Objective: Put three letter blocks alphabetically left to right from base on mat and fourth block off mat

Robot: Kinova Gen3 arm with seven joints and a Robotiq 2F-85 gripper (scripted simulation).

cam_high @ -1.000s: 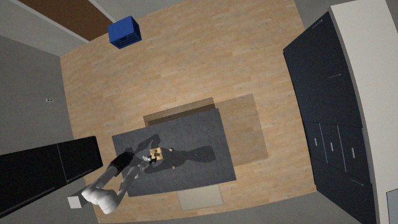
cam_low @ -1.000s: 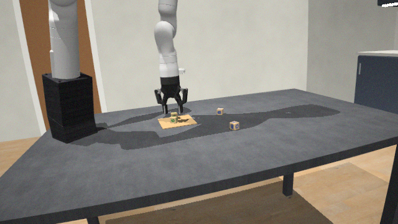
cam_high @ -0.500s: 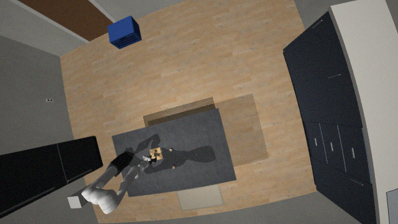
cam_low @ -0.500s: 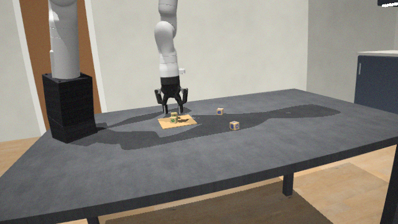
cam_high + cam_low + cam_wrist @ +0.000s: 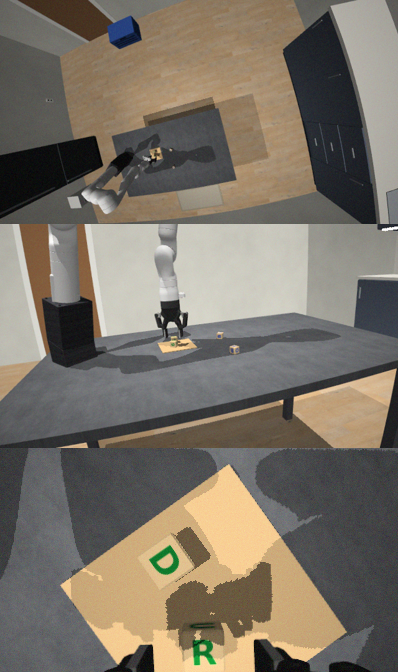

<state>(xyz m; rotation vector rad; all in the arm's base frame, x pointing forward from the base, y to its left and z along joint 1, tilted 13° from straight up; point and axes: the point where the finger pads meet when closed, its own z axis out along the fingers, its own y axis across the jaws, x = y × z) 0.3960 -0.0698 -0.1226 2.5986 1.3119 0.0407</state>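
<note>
Right now my hand is 50 mm above the mat, 20 mm to the right of it and 10 mm short of it. Also, from my hand: green-marked block: 60 mm to the left, 40 mm below, 20 mm ahead.
</note>
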